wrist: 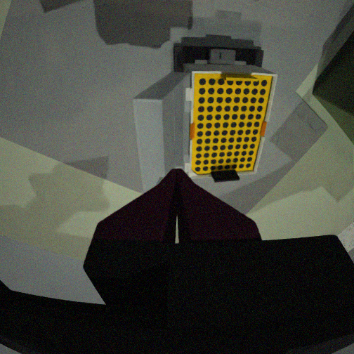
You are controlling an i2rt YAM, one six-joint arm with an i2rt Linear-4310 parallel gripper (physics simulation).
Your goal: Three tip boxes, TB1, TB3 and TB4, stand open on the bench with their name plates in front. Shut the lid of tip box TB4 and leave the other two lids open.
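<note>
A tip box (227, 125) with a yellow perforated top, white rim, orange side tabs and a black front latch stands open right of the view's middle. It is TB4. Its pale grey see-through lid (159, 130) stands open along the box's left side. My gripper (176, 177) is shut and empty; its dark fingertips show just below the lid and the box's lower left corner, and their height above the bench cannot be told. The name plate does not show. The boxes TB1 and TB3 cannot be made out.
A dark grey block-like holder (222, 55) stands at the box's upper end. A dark green, high-sided object (340, 70) is at the right edge. Dark shadows fall on the grey and pale green surface at the top and left.
</note>
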